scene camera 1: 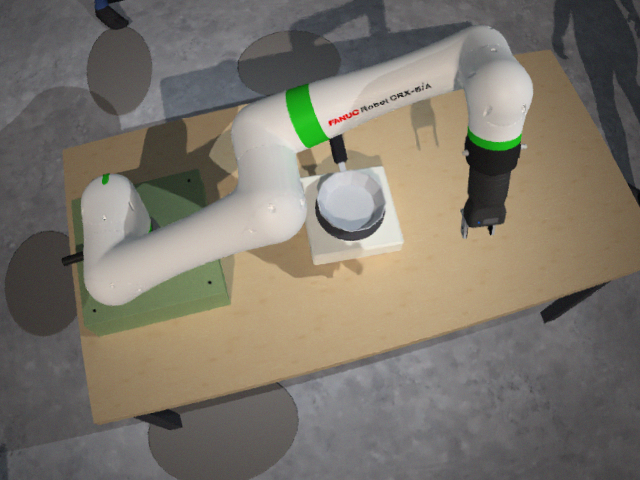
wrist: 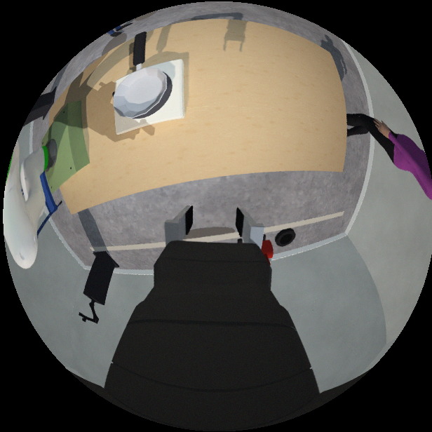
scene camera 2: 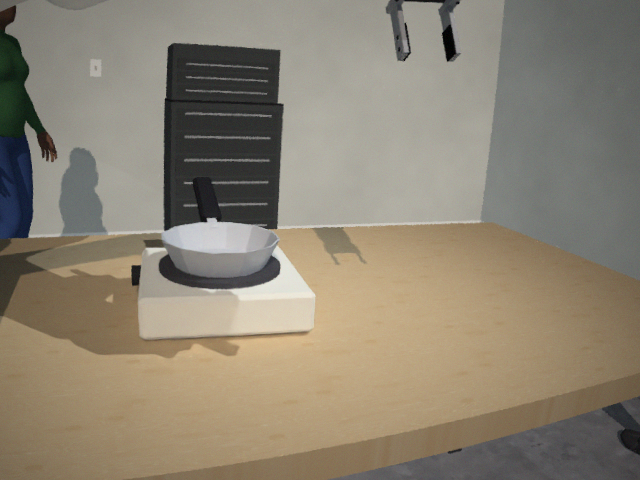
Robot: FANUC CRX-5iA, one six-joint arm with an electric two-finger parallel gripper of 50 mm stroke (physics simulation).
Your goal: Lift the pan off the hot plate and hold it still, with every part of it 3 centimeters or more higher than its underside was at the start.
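Places are measured from the arm's base along level axes (x ahead, y left, z up), in centimetres.
Where they show: gripper, fingertip midpoint: [scene camera 1: 477, 233] [scene camera 2: 429, 57].
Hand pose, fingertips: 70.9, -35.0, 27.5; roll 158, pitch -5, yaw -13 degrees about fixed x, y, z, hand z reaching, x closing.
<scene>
Things, the pixels of their top centre, and the offset from my fingertips, as dx, dy, dz. Level surfaces: height alone.
- white hot plate, middle of its top: [scene camera 2: 214, 262] [scene camera 1: 347, 207] -15.6, +27.6, -30.6
- wooden table, its level: dz -37.9
- black knob, middle of its top: [scene camera 2: 136, 265] -26.6, +35.3, -32.8
The light grey pan [scene camera 1: 351, 201] [scene camera 2: 219, 250] [wrist: 142, 92] sits upright on the dark round plate of the white hot plate [scene camera 1: 356, 251] [scene camera 2: 224, 316] [wrist: 175, 110]. Its black handle [scene camera 1: 338, 148] [scene camera 2: 206, 198] [wrist: 139, 48] rises up and away toward the back edge of the table; in scene camera 1 its far end is hidden by the arm. My gripper [scene camera 1: 478, 235] [scene camera 2: 426, 56] [wrist: 214, 215] is open and empty. It hangs high above the table, well to the right of the pan in both scene views, and touches nothing.
The wooden table [scene camera 1: 439, 310] [scene camera 2: 413, 335] [wrist: 260, 120] carries the green base block [scene camera 1: 175, 304] [wrist: 75, 145] of the arm at its left end. The arm's elbow and forearm pass above the handle and the hot plate's left side in scene camera 1. A black knob [scene camera 2: 135, 275] sticks out from the hot plate.
</scene>
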